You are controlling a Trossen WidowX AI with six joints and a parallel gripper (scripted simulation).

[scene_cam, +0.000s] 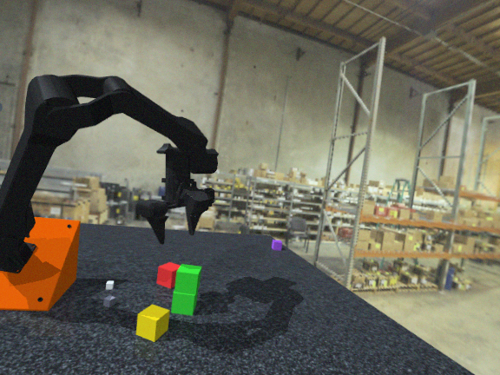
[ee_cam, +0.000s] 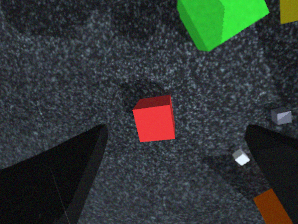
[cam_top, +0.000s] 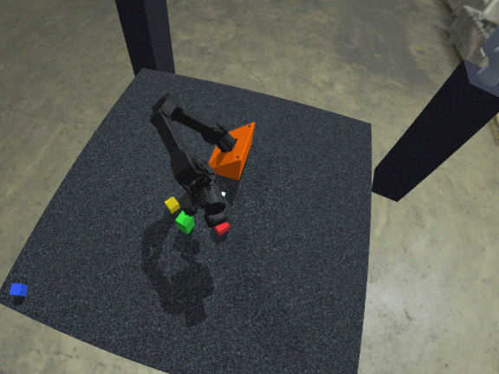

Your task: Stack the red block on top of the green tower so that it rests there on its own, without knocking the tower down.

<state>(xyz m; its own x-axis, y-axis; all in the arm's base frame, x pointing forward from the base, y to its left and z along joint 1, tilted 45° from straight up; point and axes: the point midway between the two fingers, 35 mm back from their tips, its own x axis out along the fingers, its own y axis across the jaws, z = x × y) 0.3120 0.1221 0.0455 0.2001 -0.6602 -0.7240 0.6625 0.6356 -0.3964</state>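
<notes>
The red block is 10 mm behind my gripper tip, 40 mm to the left of it and 110 mm below it. The rest, counted from my gripper tip: blue block 520 mm ahead, 520 mm to the right, 110 mm below; then yellow block 20 mm behind, 160 mm to the right, 110 mm below; then purple block 400 mm ahead, 430 mm to the left, 110 mm below.
</notes>
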